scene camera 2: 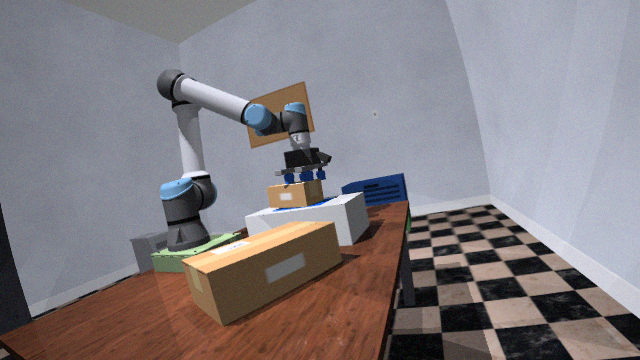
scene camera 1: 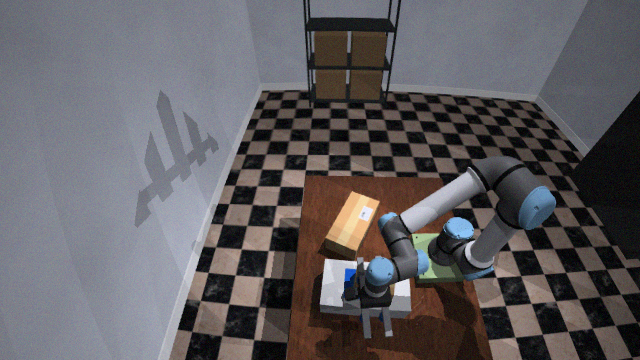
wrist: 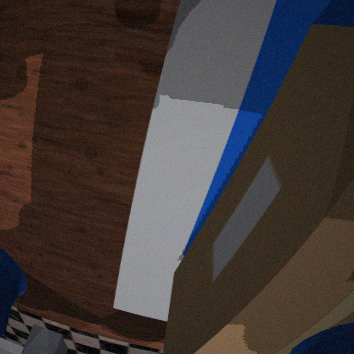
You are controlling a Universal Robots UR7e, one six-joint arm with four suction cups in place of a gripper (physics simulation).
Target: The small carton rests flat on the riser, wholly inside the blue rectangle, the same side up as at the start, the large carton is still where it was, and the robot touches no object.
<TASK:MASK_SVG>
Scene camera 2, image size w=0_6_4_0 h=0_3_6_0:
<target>white riser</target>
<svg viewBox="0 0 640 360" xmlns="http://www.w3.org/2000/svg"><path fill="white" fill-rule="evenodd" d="M364 193L358 192L326 197L324 200L307 207L267 208L245 217L249 237L291 222L334 222L339 246L353 245L370 226Z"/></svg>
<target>small carton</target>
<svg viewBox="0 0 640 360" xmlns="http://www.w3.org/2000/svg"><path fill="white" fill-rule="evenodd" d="M321 179L305 182L297 181L290 184L283 183L267 187L270 208L307 207L324 200Z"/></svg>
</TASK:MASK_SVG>
